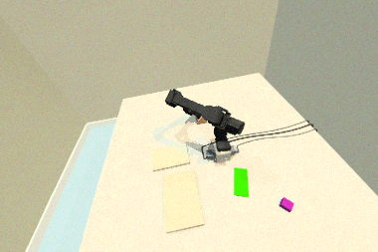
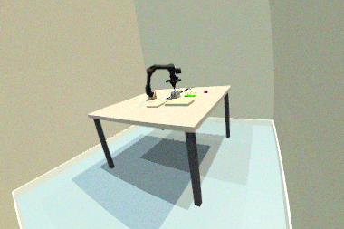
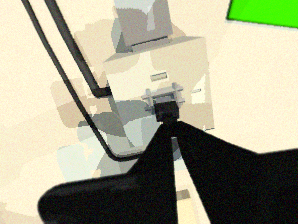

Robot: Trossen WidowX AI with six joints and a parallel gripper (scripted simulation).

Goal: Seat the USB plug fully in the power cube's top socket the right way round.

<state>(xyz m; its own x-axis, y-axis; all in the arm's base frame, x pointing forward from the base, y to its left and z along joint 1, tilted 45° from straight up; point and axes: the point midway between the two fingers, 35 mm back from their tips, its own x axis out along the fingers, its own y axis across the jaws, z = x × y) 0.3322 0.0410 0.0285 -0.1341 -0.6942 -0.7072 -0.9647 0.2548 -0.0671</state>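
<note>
The USB socket is 1 cm to the left of my gripper tip and 4 cm below it. From my gripper tip the other things lie so: green flat block (17 cm ahead, 3 cm to the left, 11 cm below); then dark USB plug (1 cm below); then magenta block (33 cm ahead, 16 cm to the left, 10 cm below).
</note>
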